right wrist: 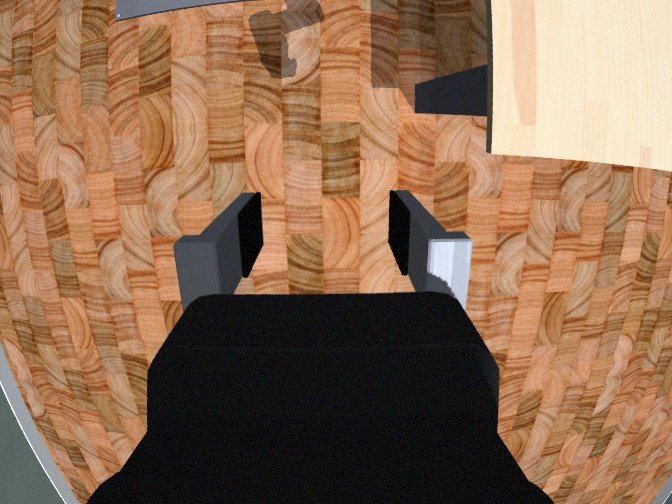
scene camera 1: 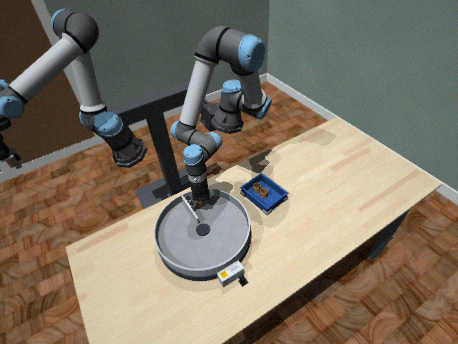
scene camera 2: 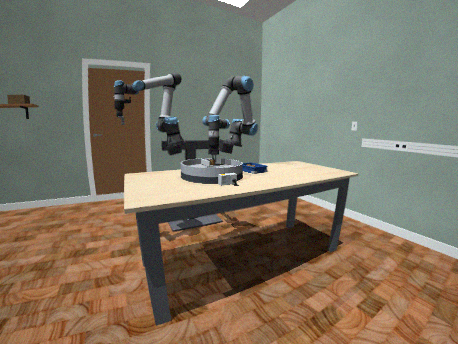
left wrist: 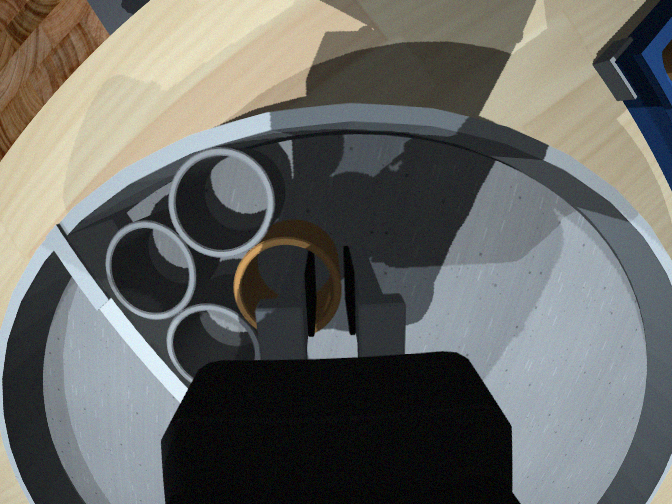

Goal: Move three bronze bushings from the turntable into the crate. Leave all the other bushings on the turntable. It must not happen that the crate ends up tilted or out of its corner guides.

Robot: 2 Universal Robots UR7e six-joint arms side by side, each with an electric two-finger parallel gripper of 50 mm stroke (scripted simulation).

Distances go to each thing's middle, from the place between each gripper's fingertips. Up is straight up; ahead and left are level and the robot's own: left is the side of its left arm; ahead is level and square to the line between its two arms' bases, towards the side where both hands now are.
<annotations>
I see my left gripper 50 mm short of the blue crate (scene camera 1: 275, 193), 300 mm to the right of it and 60 mm above it. The rest, counted from my left hand: turntable (scene camera 1: 222, 230): 140 mm ahead, 50 mm to the right, 40 mm below.
Right now the turntable is 44 cm ahead of my right hand, 63 cm to the left of it and 33 cm below it. From my right hand the other things lie so: blue crate (35 cm ahead, 99 cm to the left, 35 cm below).
</annotations>
